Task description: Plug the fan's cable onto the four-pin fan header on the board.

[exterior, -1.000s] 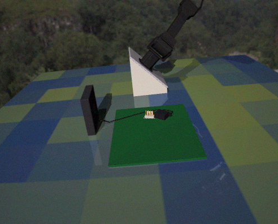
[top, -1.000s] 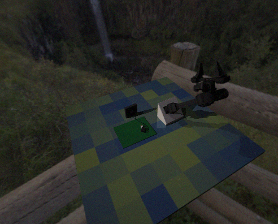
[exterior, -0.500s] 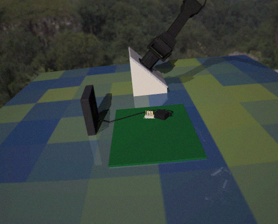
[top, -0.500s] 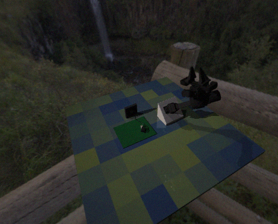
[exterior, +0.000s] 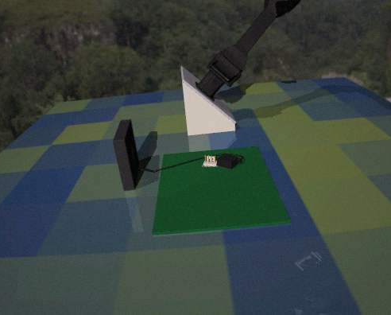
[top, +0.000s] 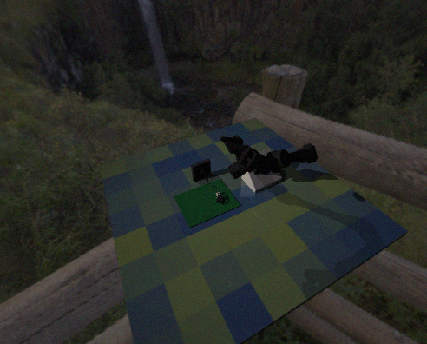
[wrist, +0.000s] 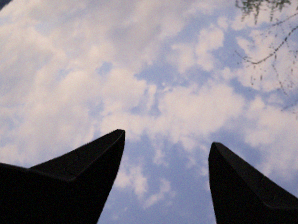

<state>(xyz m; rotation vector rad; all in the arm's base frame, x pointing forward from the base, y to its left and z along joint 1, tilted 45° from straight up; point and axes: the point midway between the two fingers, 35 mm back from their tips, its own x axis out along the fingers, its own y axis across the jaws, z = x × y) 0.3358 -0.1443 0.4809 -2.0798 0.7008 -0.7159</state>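
Right now the black plug is 10 cm behind my gripper tip, 21 cm to the right of it and 55 cm below it. The rest, counted from my gripper tip: white four-pin fan header 11 cm behind, 25 cm to the right, 56 cm below; then black fan 11 cm behind, 43 cm to the right, 51 cm below; then green board 3 cm behind, 25 cm to the right, 58 cm below.
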